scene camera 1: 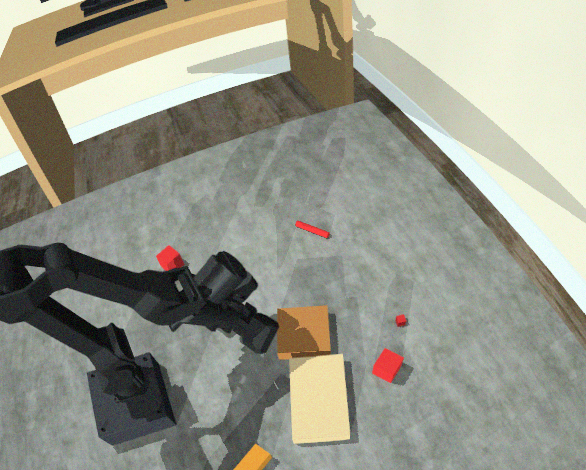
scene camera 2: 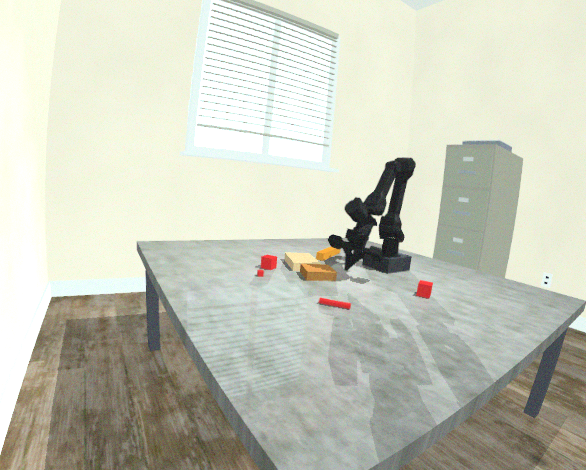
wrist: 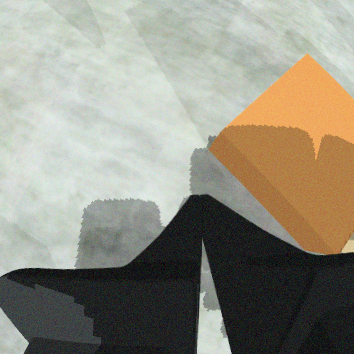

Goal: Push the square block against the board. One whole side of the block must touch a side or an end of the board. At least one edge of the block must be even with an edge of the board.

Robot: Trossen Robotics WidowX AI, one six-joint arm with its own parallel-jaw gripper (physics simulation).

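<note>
The orange-brown square block lies flat at one end of the pale yellow board. A corner of the board shows in the wrist view. In scene view 1 the block sits farther left than the board, so their side edges are not even. Their facing sides look nearly parallel and very close; I cannot tell whether they touch. My gripper is shut and empty, pointing down beside the block's left side in scene view 1. The fingertips' exact height is unclear.
Red cubes and a tiny red cube lie on the grey table. A red rod lies beyond the block. An orange bar lies near the board.
</note>
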